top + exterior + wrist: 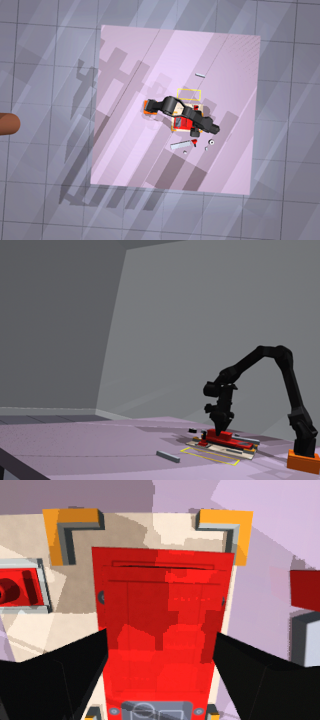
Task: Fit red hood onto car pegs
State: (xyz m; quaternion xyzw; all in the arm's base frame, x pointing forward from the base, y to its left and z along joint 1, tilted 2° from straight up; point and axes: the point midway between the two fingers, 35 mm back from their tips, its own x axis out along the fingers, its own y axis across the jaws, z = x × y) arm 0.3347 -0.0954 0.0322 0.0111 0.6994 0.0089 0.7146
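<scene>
Right now my gripper tip is 10 mm below the car hood. Also, from my gripper tip: wheel (180 mm ahead, 140 mm to the right, 30 mm below); then grey engine block (10 mm below); then jig (30 mm behind, 30 mm to the left, 30 mm below).
</scene>
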